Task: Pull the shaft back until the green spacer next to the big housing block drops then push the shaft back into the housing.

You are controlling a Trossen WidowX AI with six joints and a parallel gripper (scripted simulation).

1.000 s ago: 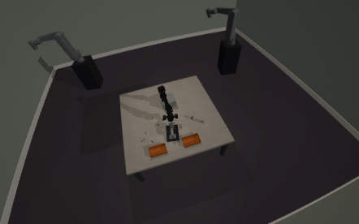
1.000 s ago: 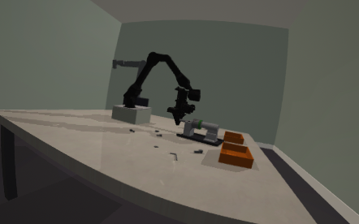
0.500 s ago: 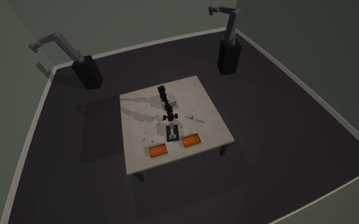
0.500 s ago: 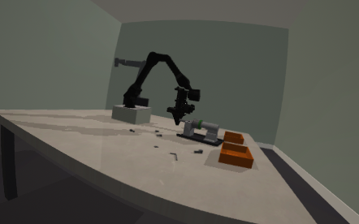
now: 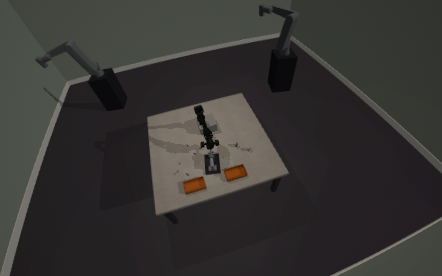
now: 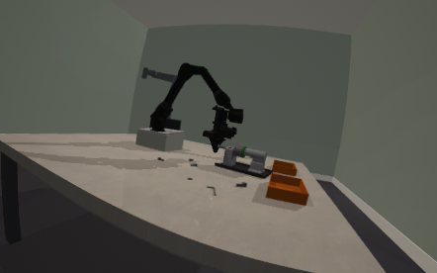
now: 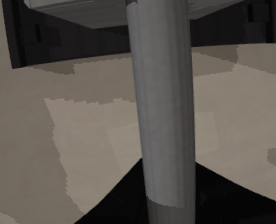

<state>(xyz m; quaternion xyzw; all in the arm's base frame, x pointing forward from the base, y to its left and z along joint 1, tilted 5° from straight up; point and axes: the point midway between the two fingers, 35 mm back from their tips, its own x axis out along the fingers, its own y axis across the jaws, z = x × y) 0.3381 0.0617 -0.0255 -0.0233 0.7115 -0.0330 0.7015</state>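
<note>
The grey shaft lies 7 cm ahead of my gripper tip and 3 cm above it. The rest, counted from my gripper tip: green spacer 14 cm ahead, 3 cm above.
</note>
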